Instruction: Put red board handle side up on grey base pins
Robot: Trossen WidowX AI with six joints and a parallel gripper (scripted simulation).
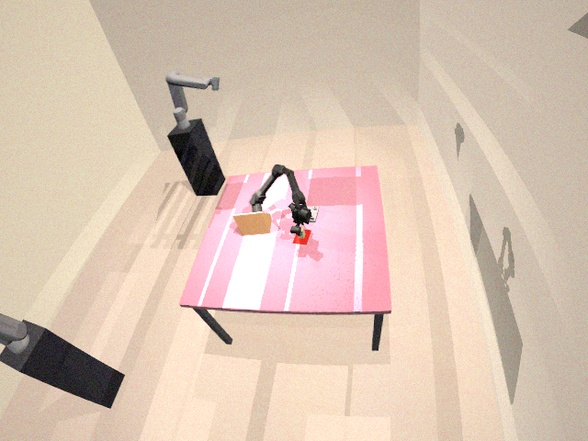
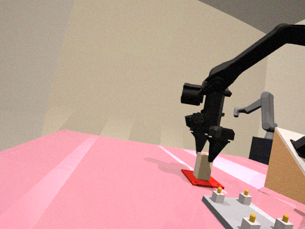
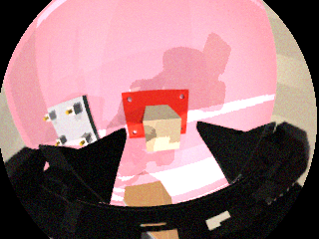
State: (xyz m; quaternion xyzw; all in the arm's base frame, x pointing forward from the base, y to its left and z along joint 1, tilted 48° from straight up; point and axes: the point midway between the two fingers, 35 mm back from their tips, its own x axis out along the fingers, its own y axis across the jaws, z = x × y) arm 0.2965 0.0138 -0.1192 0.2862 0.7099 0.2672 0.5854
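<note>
My gripper tip is 4 cm above the red board. Round my gripper tip: grey base 21 cm to the left, 6 cm below, 1 cm ahead.
</note>
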